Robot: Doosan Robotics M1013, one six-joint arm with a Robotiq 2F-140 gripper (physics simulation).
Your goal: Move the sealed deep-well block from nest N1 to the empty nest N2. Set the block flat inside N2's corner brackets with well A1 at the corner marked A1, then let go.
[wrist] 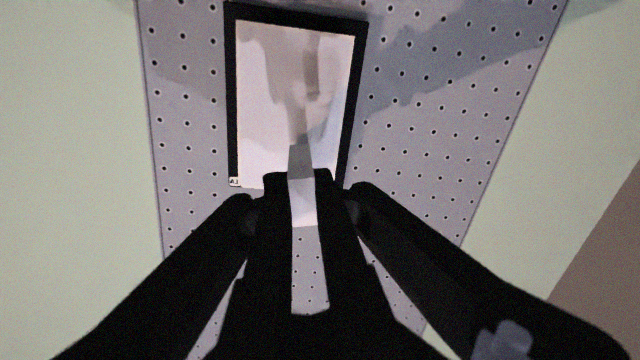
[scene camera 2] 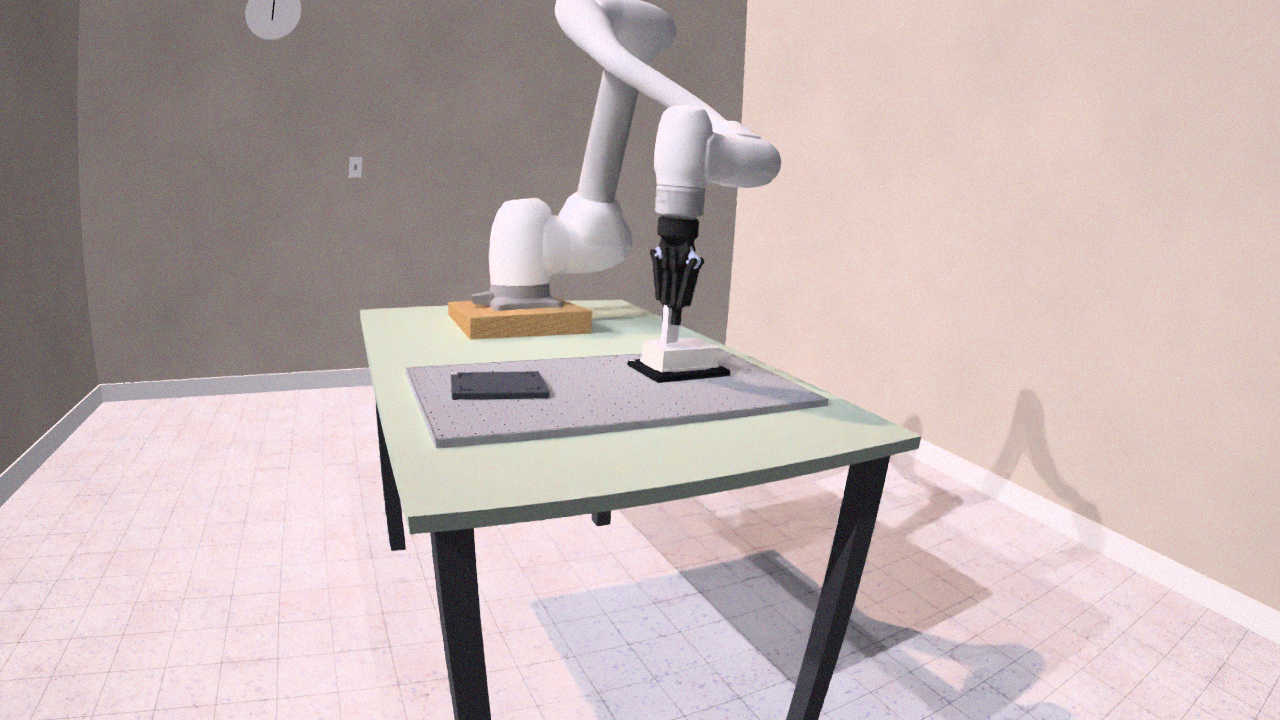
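Seen in the pictures: gripper, between the fingertips: (wrist: 300,162) (scene camera 2: 669,342); arm's base, origin of its link: (scene camera 2: 519,304).
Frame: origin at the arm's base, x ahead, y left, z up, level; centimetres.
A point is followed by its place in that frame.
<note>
The white sealed block (scene camera 2: 687,356) @[z 0.8, x 59.1, y 15.8 cm] (wrist: 268,111) @[z 2.1, x 53.1, y 17.0 cm] sits in the black nest N1 (scene camera 2: 646,369) @[z -2.0, x 56.4, y 8.8 cm] (wrist: 230,89) @[z -2.0, x 49.2, y 17.8 cm] at the right of the grey perforated board (scene camera 2: 626,407) @[z -3.2, x 72.3, y -2.4 cm] (wrist: 425,134) @[z -3.2, x 69.1, y 16.2 cm]. A small A1 label (wrist: 233,181) @[z -2.0, x 49.7, y 8.8 cm] marks the nest's near left corner in the wrist view. The empty black nest N2 (scene camera 2: 499,385) @[z -2.0, x 60.0, y -20.3 cm] lies at the left of the board. My gripper (scene camera 2: 673,315) (wrist: 300,162) @[z 2.9, x 56.1, y 13.5 cm] is shut and hangs upright just over the block's far edge. A slim white upright piece (scene camera 2: 669,330) (wrist: 304,206) shows in the narrow gap at the fingertips and reaches down to the block's top. I cannot tell whether the fingers pinch it.
The board lies on a pale green table (scene camera 2: 626,483) @[z -4.5, x 95.9, y -13.1 cm] (wrist: 66,134) @[z -4.5, x 32.8, y 10.9 cm]. The arm's base stands on a cork pad (scene camera 2: 519,319) @[z -0.3, x 16.7, y -4.7 cm] at the table's back edge. A beige wall is close on the right.
</note>
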